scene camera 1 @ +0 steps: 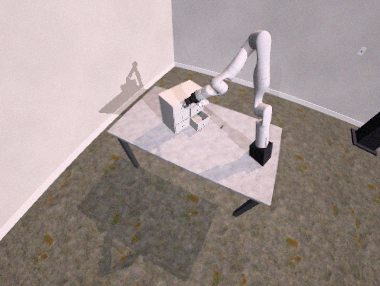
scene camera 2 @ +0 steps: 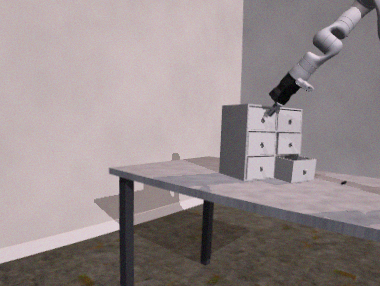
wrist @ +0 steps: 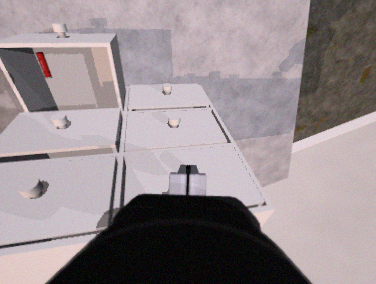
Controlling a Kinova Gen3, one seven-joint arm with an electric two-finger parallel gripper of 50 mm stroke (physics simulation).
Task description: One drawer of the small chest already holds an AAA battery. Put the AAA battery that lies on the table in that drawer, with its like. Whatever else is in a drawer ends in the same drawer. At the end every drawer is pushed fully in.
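Note:
The small white chest [scene camera 1: 168,114] [scene camera 2: 233,142] has six knobbed drawers in two columns. Its bottom right drawer [scene camera 2: 303,170] [wrist: 116,75] [scene camera 1: 201,125] is open, with a red cylinder [wrist: 44,65] [scene camera 1: 203,119] inside. The middle right drawer [wrist: 90,131] appears slightly out. A small dark battery [scene camera 1: 222,127] [scene camera 2: 343,182] lies on the table, right of the open drawer in scene camera 2. My gripper [scene camera 1: 185,105] [scene camera 2: 269,114] [wrist: 188,175] is shut and empty, its tips close to the front of the top left drawer [scene camera 2: 256,112] [wrist: 220,175]. The fingers hide that drawer's knob in the wrist view.
The chest stands on the grey table [scene camera 1: 165,152] [scene camera 2: 150,175], near its far left part in scene camera 1. The arm reaches over from its base at the table's right. The open drawer juts out beside the bottom left drawer [scene camera 2: 256,165] [wrist: 185,100]. A wall stands behind the table.

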